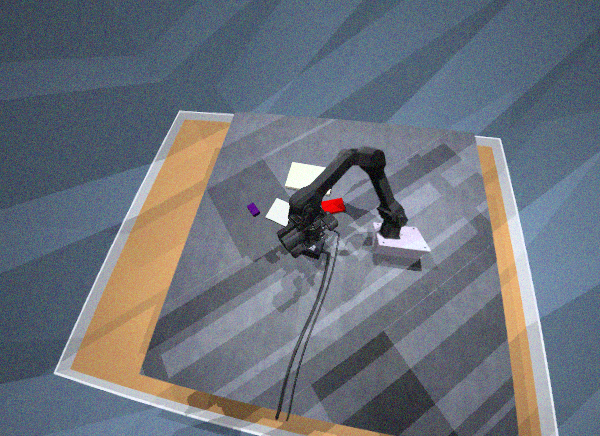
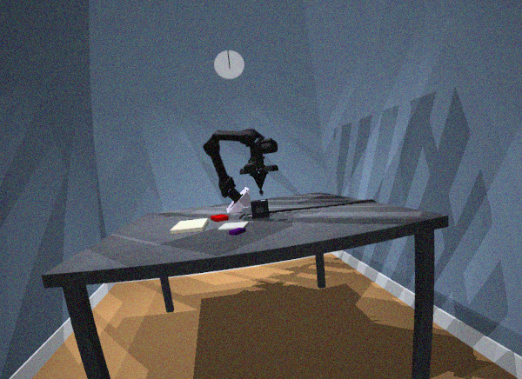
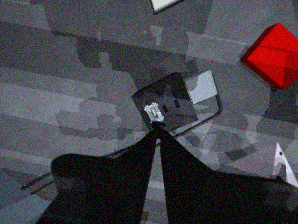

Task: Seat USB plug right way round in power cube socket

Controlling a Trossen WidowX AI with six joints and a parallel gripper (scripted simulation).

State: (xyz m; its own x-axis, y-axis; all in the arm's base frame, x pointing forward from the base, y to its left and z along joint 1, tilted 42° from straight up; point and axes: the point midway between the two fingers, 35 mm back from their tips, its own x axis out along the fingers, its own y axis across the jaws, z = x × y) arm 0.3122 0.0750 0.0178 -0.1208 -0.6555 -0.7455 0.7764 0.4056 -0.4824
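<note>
Right now the silver USB plug is 20 mm below my gripper tip. The rest, counted from my gripper tip: USB socket (70 mm below, 10 mm to the left); white square tile (170 mm to the right, 140 mm ahead, 130 mm below); red block (200 mm to the right, 130 mm below, 90 mm behind).
</note>
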